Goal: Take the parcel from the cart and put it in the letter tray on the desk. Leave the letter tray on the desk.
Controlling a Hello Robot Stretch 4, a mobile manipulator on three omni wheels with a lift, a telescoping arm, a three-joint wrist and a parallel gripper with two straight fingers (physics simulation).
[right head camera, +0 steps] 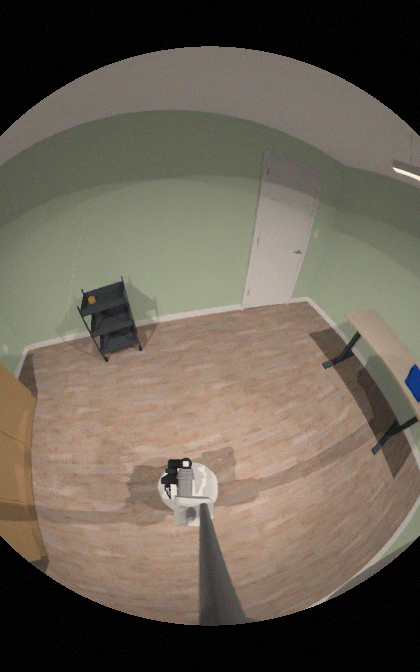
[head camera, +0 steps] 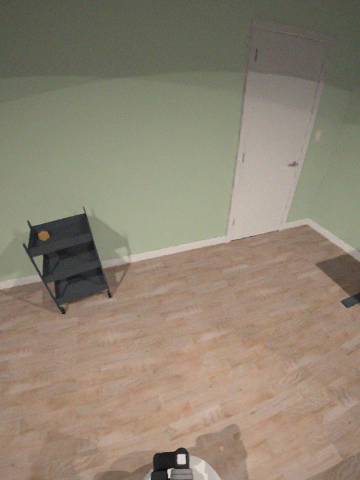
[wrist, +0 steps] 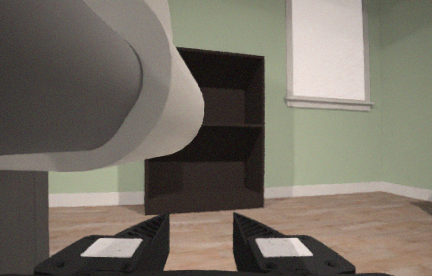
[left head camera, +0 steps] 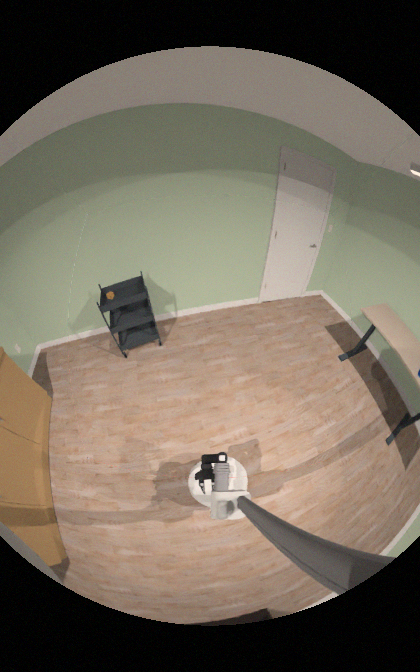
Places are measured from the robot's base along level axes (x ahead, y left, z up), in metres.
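Pixels of known places: gripper, fingertip midpoint: [wrist: 201,232].
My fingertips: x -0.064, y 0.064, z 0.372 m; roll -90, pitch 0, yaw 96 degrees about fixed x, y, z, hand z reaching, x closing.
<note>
Behind a point stands the place of what it marks.
A small orange-brown parcel [head camera: 43,235] @[x 1.334, y 1.020, z 0.679 m] [left head camera: 110,295] [right head camera: 92,300] lies at the left of the top shelf of the dark three-tier cart [head camera: 65,244] @[x 1.243, y 0.805, z 0.661 m] [left head camera: 125,301] [right head camera: 106,307], which stands by the green wall. A blue object that looks like the letter tray [right head camera: 414,383] lies on the light wooden desk [left head camera: 392,327] [right head camera: 377,332] at the right; its edge shows at the border of the left head view. My gripper [wrist: 201,232] @[x -0.064, y 0.065, z 0.372 m] is open and empty, with its two black fingers apart. It is folded in over my base, far from the cart and the desk.
A tan cabinet [left head camera: 25,450] [right head camera: 15,450] stands at the left. A white door [head camera: 275,135] @[x 2.289, y -0.967, z 1.198 m] [left head camera: 299,225] [right head camera: 283,230] is in the wall right of the cart. A dark bookshelf [wrist: 255,135] @[x -1.843, y 0.254, z 0.478 m] stands against a wall in the wrist view, left of a window [wrist: 327,50] @[x -2.252, y 0.930, z 1.251 m].
</note>
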